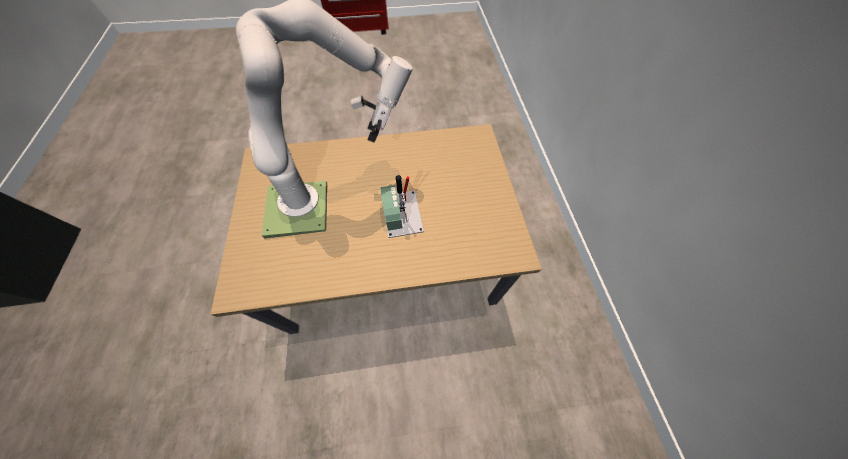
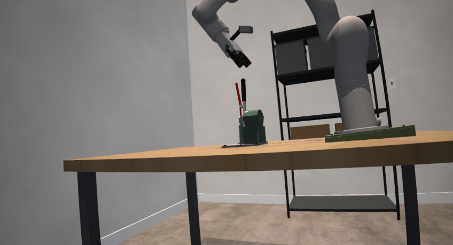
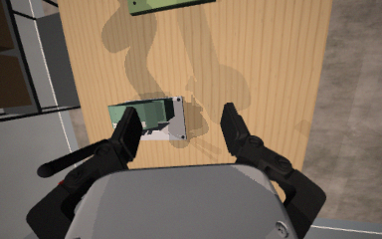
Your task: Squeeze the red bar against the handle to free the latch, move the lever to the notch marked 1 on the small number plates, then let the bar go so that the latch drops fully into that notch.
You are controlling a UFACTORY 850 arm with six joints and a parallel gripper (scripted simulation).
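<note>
Now: hand 8 cm short of the red bar, 24 cm to the left of it and 15 cm above it.
</note>
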